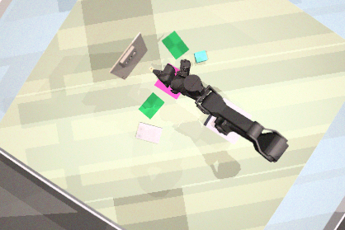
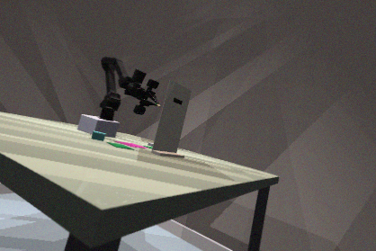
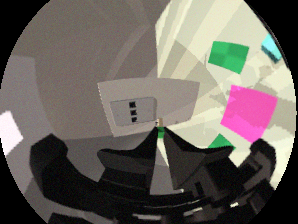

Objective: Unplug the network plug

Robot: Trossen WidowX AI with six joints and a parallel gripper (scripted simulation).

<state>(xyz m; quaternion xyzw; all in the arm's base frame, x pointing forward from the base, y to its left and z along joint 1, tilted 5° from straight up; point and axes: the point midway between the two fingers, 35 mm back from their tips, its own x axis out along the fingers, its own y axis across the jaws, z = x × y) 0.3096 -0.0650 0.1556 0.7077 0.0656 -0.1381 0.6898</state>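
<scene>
Now: the magenta patch 8 cm behind my gripper tip, 1 cm to the right of it and 22 cm below it. Also, from my gripper tip: pale panel: 11 cm ahead, 1 cm to the right, 7 cm below; network plug: right at my gripper tip.
</scene>
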